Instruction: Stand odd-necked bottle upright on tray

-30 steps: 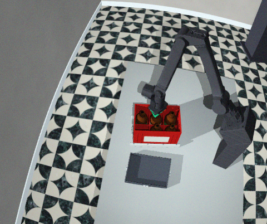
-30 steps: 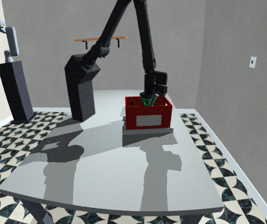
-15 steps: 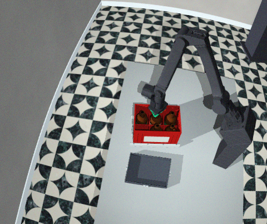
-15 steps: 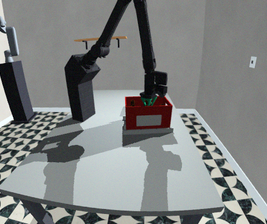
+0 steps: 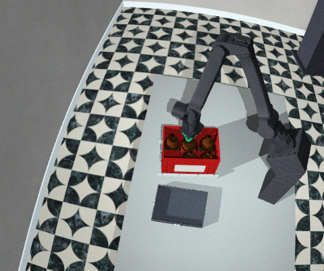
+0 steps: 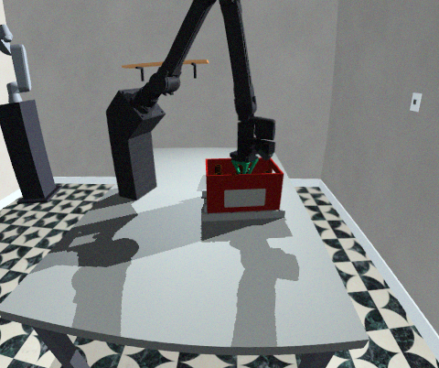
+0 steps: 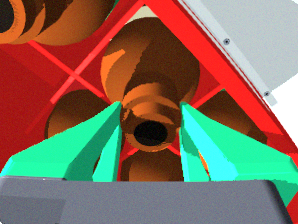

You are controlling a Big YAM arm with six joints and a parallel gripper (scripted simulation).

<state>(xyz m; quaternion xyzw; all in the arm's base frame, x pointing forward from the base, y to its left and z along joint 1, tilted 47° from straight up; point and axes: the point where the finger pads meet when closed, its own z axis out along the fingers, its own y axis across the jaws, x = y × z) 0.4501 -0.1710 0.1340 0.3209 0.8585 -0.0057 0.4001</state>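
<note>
The glass bottle lies 60 mm below my hand. The rest, counted from my hand: crate 40 mm to the left, 70 mm below; dark grey tray 60 mm ahead, 310 mm to the left, 140 mm below.
</note>
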